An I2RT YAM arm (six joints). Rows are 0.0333 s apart.
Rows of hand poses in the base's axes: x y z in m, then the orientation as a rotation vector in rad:
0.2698, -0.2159, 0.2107, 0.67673, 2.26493, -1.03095
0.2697, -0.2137, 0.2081, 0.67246, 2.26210, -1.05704
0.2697, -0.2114, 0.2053, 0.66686, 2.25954, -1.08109
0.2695, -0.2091, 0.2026, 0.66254, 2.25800, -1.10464
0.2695, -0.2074, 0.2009, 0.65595, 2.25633, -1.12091
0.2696, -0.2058, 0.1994, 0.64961, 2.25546, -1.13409
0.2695, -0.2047, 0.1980, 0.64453, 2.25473, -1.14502
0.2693, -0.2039, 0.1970, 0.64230, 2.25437, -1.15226
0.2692, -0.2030, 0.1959, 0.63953, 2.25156, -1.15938
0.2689, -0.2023, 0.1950, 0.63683, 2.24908, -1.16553
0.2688, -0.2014, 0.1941, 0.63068, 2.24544, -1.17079
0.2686, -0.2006, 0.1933, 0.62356, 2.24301, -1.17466
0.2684, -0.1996, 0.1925, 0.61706, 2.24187, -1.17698
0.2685, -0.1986, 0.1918, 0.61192, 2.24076, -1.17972
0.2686, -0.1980, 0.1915, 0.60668, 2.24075, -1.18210
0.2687, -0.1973, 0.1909, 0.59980, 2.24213, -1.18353
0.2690, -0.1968, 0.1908, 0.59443, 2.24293, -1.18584
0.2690, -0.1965, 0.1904, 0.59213, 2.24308, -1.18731
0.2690, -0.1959, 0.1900, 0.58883, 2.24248, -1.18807
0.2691, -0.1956, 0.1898, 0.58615, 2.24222, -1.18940
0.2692, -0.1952, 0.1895, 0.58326, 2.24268, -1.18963
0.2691, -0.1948, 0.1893, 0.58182, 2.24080, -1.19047
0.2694, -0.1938, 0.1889, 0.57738, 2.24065, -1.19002
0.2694, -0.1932, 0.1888, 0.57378, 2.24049, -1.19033
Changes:
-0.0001, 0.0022, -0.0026, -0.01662, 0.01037, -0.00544
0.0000, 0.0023, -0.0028, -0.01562, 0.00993, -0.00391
-0.0002, 0.0023, -0.0027, -0.01444, 0.01050, -0.00482
0.0000, 0.0017, -0.0017, -0.01111, 0.00730, -0.00075
0.0001, 0.0016, -0.0015, -0.00898, 0.00649, 0.00001
-0.0001, 0.0011, -0.0014, -0.00739, 0.00538, -0.00014
-0.0002, 0.0008, -0.0010, -0.00454, 0.00352, -0.00092
-0.0001, 0.0009, -0.0011, -0.00579, 0.00161, -0.00018
-0.0003, 0.0007, -0.0009, -0.00510, 0.00141, 0.00006
-0.0001, 0.0009, -0.0009, -0.00603, 0.00059, 0.00295
-0.0002, 0.0008, -0.0008, -0.00494, 0.00105, 0.00395
-0.0002, 0.0010, -0.0008, -0.00335, 0.00124, 0.00388
0.0001, 0.0010, -0.0007, -0.00322, 0.00126, 0.00277
0.0001, 0.0006, -0.0003, -0.00252, 0.00198, 0.00281
0.0001, 0.0007, -0.0006, -0.00174, 0.00291, 0.00408
0.0003, 0.0005, -0.0001, -0.00212, 0.00263, 0.00279
0.0000, 0.0003, -0.0004, -0.00125, 0.00121, 0.00105
0.0000, 0.0006, -0.0004, -0.00148, 0.00044, 0.00212
0.0001, 0.0003, -0.0002, -0.00147, 0.00088, 0.00142
0.0001, 0.0004, -0.0003, -0.00059, 0.00097, 0.00186
-0.0001, 0.0004, -0.0002, -0.00169, -0.00084, 0.00099
0.0003, 0.0010, -0.0004, -0.00088, 0.00043, 0.00328
0.0000, 0.0006, -0.0001, -0.00110, 0.00065, 0.00242

